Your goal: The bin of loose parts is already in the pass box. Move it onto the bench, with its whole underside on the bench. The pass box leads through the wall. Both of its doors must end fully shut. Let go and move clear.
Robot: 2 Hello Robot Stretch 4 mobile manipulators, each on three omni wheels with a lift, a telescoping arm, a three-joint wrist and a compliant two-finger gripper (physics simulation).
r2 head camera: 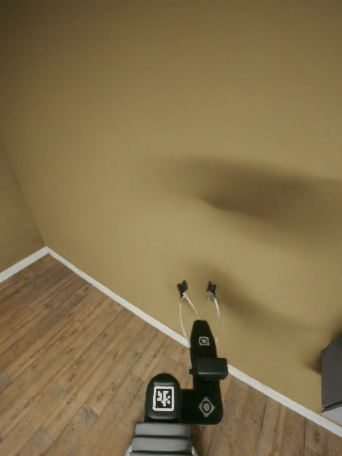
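Note:
My r2 gripper is open, with its two dark fingertips apart and bare tan wall showing between them. It is in the lower middle of the view, in front of the wall. A part of the grey pass box shows at the lower right edge, well to the right of the gripper and apart from it. The rest of the pass box is cut off by the edge, so I cannot tell how its doors stand. The bin of loose parts, the bench and the r1 gripper do not show in this view.
The tan wall fills most of the view and carries soft dark shadows. A white baseboard runs along its foot, down to the right. A wall corner is at the left. The wooden floor lies below.

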